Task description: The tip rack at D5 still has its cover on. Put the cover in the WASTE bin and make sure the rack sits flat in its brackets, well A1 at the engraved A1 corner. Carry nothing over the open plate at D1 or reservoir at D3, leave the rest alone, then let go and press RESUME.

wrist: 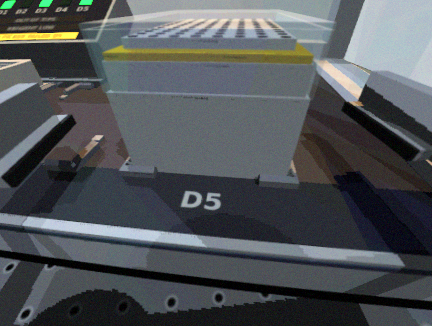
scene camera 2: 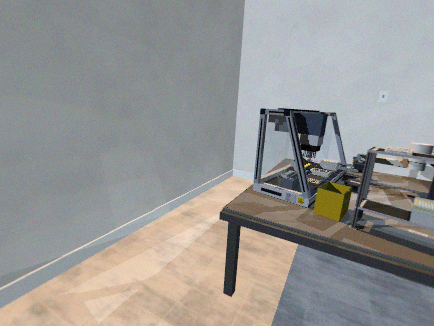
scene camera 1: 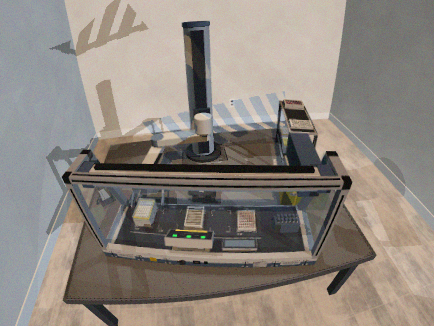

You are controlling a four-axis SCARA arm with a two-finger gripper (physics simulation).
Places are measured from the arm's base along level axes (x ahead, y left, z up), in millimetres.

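Pixels of known places: gripper, between the fingertips: (wrist: 213, 95) (scene camera 2: 336, 165) (scene camera 1: 147, 205); arm's base, origin of its link: (scene camera 1: 203, 151).
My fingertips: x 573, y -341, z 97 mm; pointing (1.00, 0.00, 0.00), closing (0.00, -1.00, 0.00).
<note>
Ahead of a thing's pixels: the offset from my fingertips to its middle. "spot": to the spot under its first point.
The tip rack (scene camera 1: 144, 212) (wrist: 207, 130), grey with a yellow band, stands at D5 and looks upright, its near foot at two brackets. Its clear cover (wrist: 210, 96) is over the top. The engraved A1 corner cannot be made out. My gripper (wrist: 213, 95) is open and empty, its fingers wide apart, one to each side of the rack in the wrist view. The yellow WASTE bin {dz -17, dx -7, dy +790 mm} (scene camera 1: 290, 198) (scene camera 2: 332, 201) stands beside the enclosure. The plate (scene camera 1: 246, 220) at D1 and the reservoir {dz -23, dx +95, dy +236 mm} (scene camera 1: 194, 218) at D3 are on the deck. The RESUME button cannot be made out.
The status panel (scene camera 1: 189, 240) (wrist: 47, 37) stands at the enclosure's front with green lights. A dark tube rack (scene camera 1: 286, 221) is at the deck's right. The enclosure's frame {spot: dz +200, dx +432, dy +733 mm} (scene camera 1: 332, 225) surrounds the deck. A shelf unit {spot: dz +112, dx -108, dy +917 mm} (scene camera 2: 364, 187) stands beside the bin.
</note>
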